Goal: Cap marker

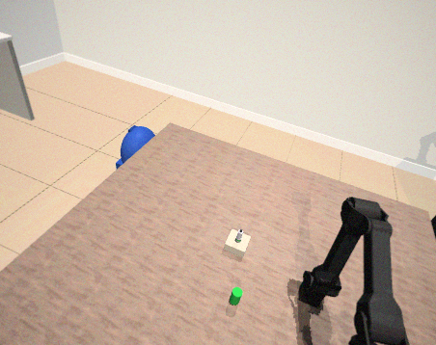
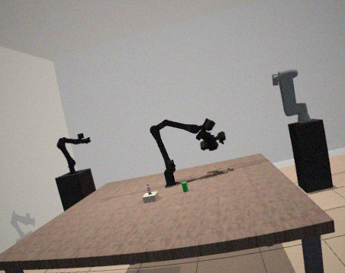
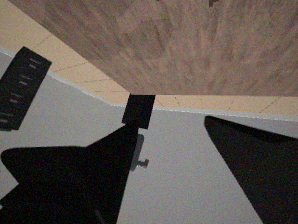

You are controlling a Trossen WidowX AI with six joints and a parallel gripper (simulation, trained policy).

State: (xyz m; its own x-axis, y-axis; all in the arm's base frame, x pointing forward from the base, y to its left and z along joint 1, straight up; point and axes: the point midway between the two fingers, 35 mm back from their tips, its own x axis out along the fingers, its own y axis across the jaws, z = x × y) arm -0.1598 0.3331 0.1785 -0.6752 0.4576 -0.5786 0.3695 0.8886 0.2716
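The green cap lies 39 cm ahead of my gripper tip, 23 cm to the right of it and 13 cm below it. Also, from my gripper tip: holder block 45 cm ahead, 42 cm to the right, 14 cm below.
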